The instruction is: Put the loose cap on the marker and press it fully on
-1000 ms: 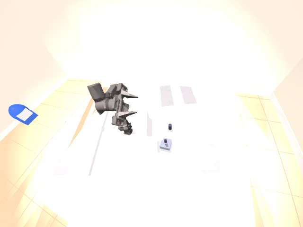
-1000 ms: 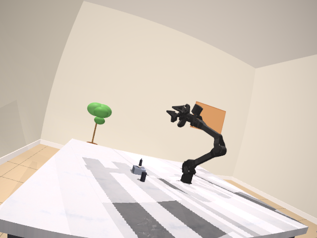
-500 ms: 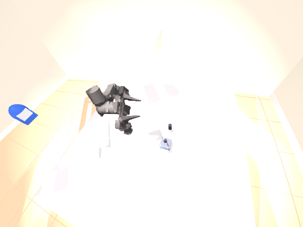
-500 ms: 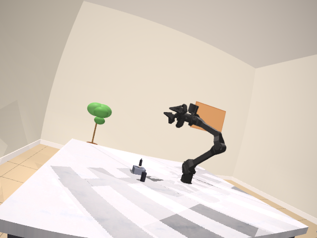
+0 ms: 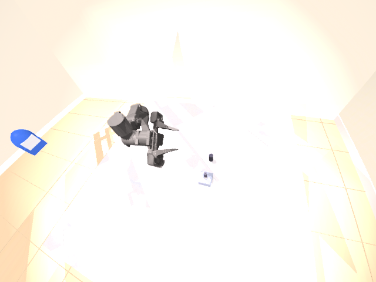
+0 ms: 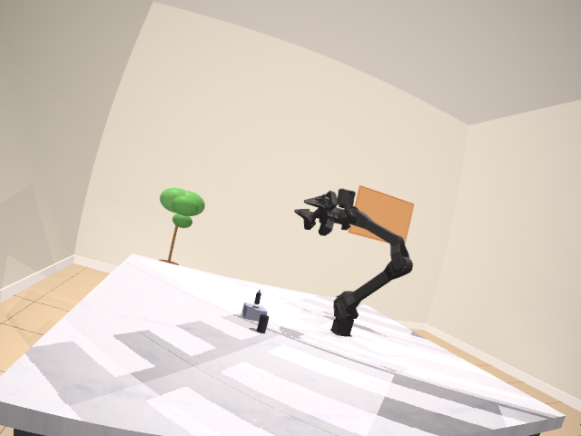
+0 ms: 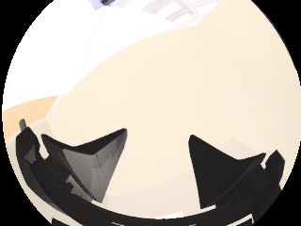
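Right now the dark cap is 80 mm ahead of my gripper tip, 180 mm to the left of it and 380 mm below it. Also, from my gripper tip: holder block 70 mm ahead, 40 mm to the left, 390 mm below.
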